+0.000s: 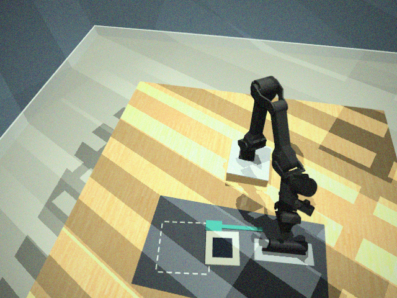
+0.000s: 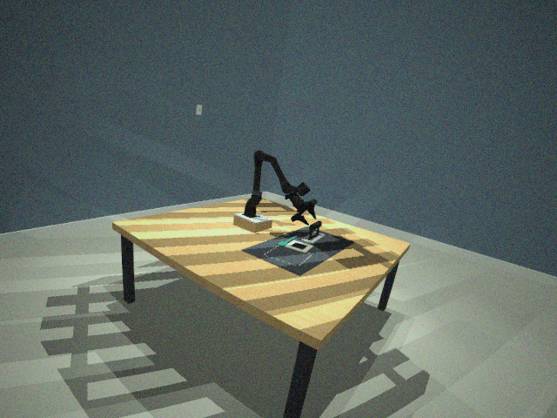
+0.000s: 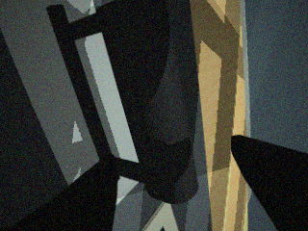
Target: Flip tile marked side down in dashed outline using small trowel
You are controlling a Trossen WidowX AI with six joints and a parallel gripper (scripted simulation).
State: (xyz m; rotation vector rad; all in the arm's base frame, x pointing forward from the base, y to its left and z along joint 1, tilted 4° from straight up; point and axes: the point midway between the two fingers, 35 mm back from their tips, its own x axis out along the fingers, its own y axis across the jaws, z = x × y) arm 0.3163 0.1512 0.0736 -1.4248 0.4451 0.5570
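The mat lies 150 mm to the right of my gripper tip, 110 mm below it and 50 mm ahead of it. Also, from my gripper tip: tile (200 mm to the right, 90 mm below, 50 mm ahead); teal trowel (190 mm to the right, 90 mm below, 30 mm behind).
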